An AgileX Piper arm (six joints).
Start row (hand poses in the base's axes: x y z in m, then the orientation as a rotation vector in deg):
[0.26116, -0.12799, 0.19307, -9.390, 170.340, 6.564]
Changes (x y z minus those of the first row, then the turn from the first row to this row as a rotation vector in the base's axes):
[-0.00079, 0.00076, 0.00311, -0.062, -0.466, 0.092]
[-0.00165, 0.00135, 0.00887, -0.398, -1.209, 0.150]
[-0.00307, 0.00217, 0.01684, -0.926, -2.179, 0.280]
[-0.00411, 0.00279, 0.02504, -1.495, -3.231, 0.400]
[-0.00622, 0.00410, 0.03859, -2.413, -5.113, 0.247]
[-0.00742, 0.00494, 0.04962, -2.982, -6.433, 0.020]
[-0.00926, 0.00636, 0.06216, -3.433, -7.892, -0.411]
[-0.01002, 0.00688, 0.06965, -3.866, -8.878, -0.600]
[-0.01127, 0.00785, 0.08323, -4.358, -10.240, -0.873]
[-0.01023, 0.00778, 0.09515, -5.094, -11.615, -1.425]
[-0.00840, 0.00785, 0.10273, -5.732, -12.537, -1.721]
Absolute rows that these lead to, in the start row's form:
[0.26037, -0.12723, 0.19618, -9.538, 169.878, 6.430]
[0.25951, -0.12664, 0.20194, -9.671, 169.169, 5.856]
[0.25809, -0.12582, 0.20991, -9.933, 168.246, 4.987]
[0.25705, -0.12520, 0.21811, -10.183, 167.241, 4.057]
[0.25494, -0.12389, 0.23166, -10.075, 165.443, 2.518]
[0.25374, -0.12305, 0.24269, -9.817, 164.175, 1.548]
[0.25190, -0.12163, 0.25523, -9.257, 162.766, 0.723]
[0.25114, -0.12111, 0.26272, -9.042, 161.813, 0.001]
[0.24989, -0.12014, 0.27630, -8.720, 160.487, -0.836]
[0.25093, -0.12021, 0.28822, -8.035, 159.163, -2.038]
[0.25276, -0.12014, 0.29580, -7.701, 158.271, -3.029]

